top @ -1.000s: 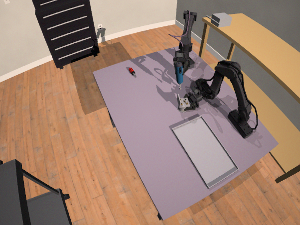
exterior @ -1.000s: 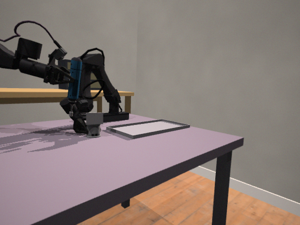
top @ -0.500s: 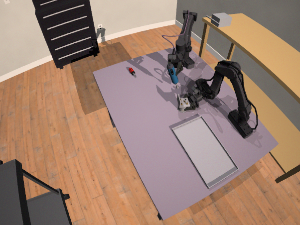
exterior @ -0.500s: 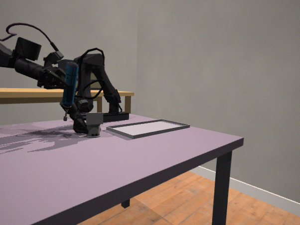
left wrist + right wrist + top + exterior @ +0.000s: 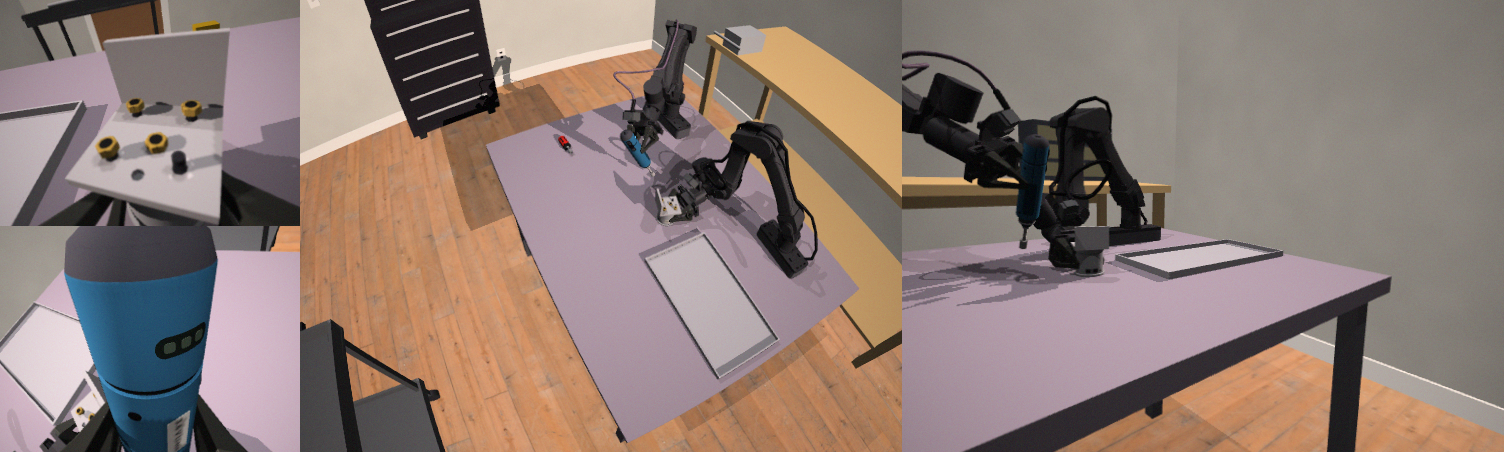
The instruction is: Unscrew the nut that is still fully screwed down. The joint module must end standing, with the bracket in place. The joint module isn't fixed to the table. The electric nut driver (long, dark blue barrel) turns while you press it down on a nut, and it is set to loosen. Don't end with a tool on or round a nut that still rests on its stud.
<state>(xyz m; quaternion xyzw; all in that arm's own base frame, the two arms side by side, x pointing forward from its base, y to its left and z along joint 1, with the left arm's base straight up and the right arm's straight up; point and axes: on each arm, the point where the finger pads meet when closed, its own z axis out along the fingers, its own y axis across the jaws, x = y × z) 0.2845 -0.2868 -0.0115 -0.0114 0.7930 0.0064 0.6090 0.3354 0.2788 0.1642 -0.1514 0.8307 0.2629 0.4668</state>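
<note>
Now: left hand 1 cm below the joint module. From my left hand the other things lie so: shallow tray 3 cm ahead, 32 cm to the left, 2 cm below; white L-shaped bracket 5 cm above; socket 1 cm behind, 13 cm to the right, 6 cm above.
</note>
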